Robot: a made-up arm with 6 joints. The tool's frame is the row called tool.
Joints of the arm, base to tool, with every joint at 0 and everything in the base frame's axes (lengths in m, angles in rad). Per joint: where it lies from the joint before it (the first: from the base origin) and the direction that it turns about. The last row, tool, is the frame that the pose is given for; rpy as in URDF.
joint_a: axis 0 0 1 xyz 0.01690 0.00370 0.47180
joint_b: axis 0 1 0 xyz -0.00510 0.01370 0.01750
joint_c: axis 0 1 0 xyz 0.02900 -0.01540 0.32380
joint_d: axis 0 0 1 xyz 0.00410 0.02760 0.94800
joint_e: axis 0 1 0 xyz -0.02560 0.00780 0.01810
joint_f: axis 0 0 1 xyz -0.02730 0.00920 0.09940
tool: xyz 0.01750 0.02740 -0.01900 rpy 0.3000 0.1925 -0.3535
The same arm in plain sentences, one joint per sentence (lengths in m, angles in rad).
The arm has six revolute joints in a row. What follows holds with every joint at zero, and every direction is one of the base frame's.
The first joint is mounted 0.0169 m along +x and 0.0037 m along +y and 0.4718 m along +z from the base frame's origin and turns about +z.
The second joint is mounted 0.0051 m along -x and 0.0137 m along +y and 0.0175 m along +z from the first joint and turns about +y.
The third joint is mounted 0.0290 m along +x and 0.0154 m along -y and 0.3238 m along +z from the second joint and turns about +y.
The fourth joint is mounted 0.0041 m along +x and 0.0276 m along +y and 0.9480 m along +z from the third joint and turns about +z.
The fifth joint is mounted 0.0256 m along -x and 0.0078 m along +y and 0.0181 m along +z from the fourth joint and turns about +y.
The sixth joint is mounted 0.0273 m along -x and 0.0092 m along +y and 0.0994 m along +z from the fifth joint and turns about +z.
The tool frame, which is the frame that the pose is given for, is mounted 0.0175 m along +x and 0.0274 m along +y and 0.0190 m along -z from the sixth joint; its axes are the base frame's turned by roll 0.3000, pitch 0.1925 and yaw -0.3535 rad (as in URDF: about the fixed x, then y, then z).

